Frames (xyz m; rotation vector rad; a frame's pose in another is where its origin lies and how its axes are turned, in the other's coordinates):
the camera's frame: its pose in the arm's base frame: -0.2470 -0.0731 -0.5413 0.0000 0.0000 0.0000
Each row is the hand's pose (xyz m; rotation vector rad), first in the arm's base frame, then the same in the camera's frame.
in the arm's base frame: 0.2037 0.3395 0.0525 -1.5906 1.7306 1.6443
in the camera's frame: 0.4507 0.4126 0.5938 -1.5906 1.7306 1.6443
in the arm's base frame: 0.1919 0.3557 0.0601 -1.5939 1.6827 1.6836
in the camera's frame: 0.4389 0.4288 0.6014 -1.5939 1.6827 1.6836
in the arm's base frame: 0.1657 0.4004 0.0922 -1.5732 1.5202 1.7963
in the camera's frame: 0.4127 0.4735 0.6335 -1.5732 1.5202 1.7963
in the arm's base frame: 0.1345 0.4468 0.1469 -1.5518 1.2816 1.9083
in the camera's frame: 0.3815 0.5199 0.6882 -1.5518 1.2816 1.9083
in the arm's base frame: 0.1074 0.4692 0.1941 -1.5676 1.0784 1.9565
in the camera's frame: 0.3544 0.5423 0.7354 -1.5676 1.0784 1.9565
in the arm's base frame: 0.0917 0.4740 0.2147 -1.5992 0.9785 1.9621
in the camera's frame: 0.3387 0.5471 0.7560 -1.5992 0.9785 1.9621
